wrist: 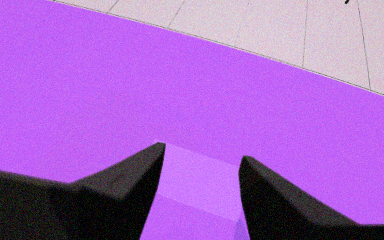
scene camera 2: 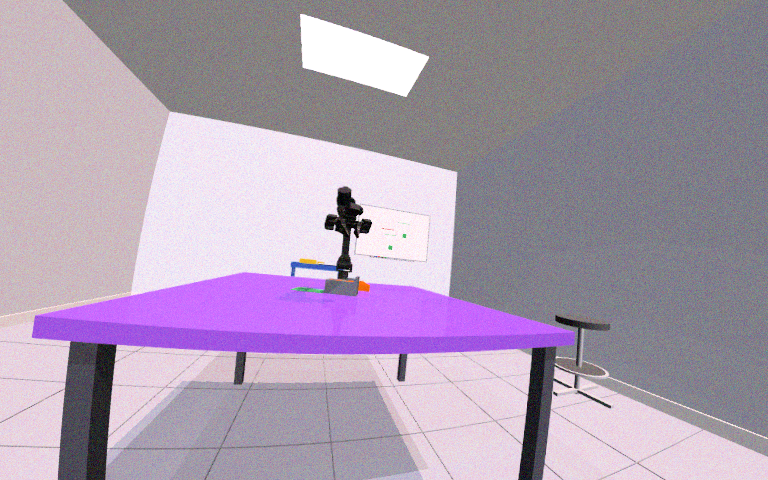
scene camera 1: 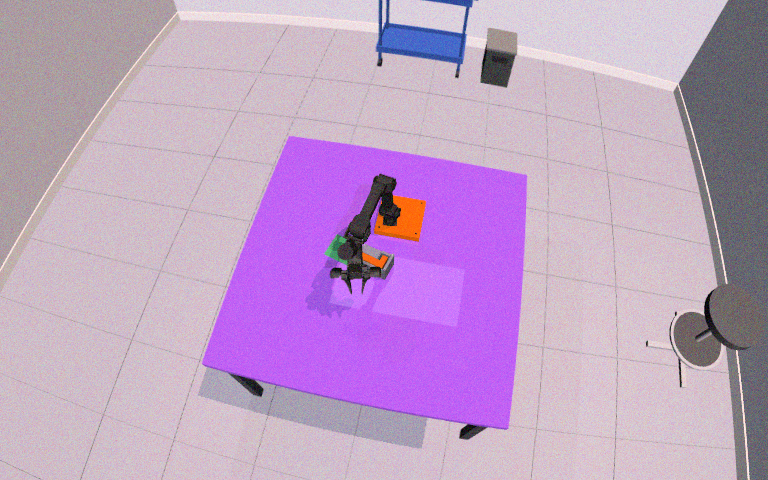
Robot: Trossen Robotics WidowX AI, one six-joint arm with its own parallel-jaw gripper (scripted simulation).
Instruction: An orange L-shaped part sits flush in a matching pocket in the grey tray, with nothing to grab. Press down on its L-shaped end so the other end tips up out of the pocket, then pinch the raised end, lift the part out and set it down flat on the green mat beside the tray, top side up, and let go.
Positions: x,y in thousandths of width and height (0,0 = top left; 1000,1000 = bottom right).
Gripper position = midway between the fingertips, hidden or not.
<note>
I see my gripper (scene camera 2: 460,495).
My gripper is seen too in the wrist view (wrist: 527,656) and in scene camera 1 (scene camera 1: 464,614).
</note>
